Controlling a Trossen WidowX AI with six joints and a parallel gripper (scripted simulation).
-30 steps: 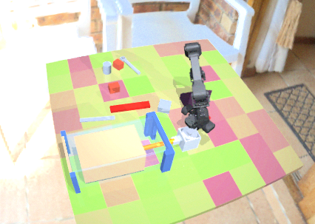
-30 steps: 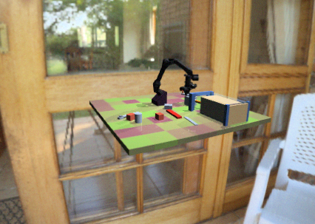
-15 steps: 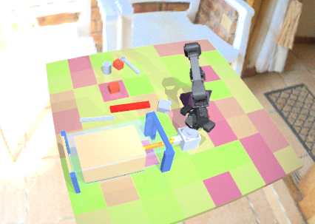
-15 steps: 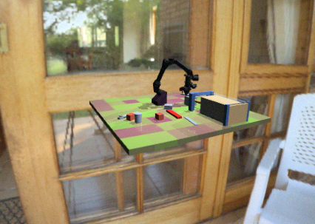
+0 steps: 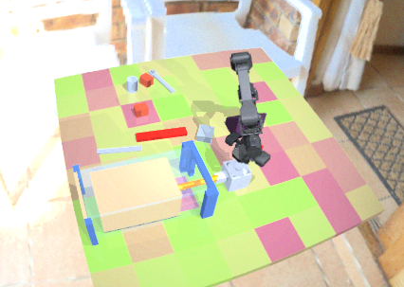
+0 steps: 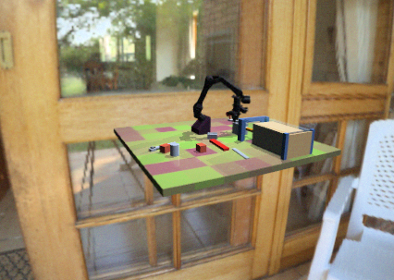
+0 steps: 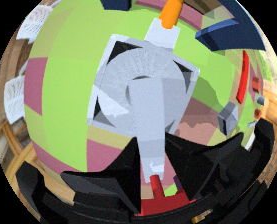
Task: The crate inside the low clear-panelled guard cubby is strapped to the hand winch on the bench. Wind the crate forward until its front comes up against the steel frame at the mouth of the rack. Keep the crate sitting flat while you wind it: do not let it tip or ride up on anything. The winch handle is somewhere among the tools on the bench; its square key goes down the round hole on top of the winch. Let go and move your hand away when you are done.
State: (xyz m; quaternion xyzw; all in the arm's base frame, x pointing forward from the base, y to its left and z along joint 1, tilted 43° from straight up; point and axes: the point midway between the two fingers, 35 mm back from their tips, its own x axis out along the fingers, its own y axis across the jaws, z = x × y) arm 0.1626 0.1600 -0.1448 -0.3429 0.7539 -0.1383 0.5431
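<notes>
My gripper tip is now 20 mm below the winch handle, 10 mm to the left of it and 10 mm past it. Also, from my gripper tip: grey block: 250 mm to the right, 70 mm below, 40 mm ahead; then grey winch: 60 mm below, 30 mm ahead, 10 mm to the left; then red grip: 50 mm behind, 50 mm above, 20 mm to the right.
</notes>
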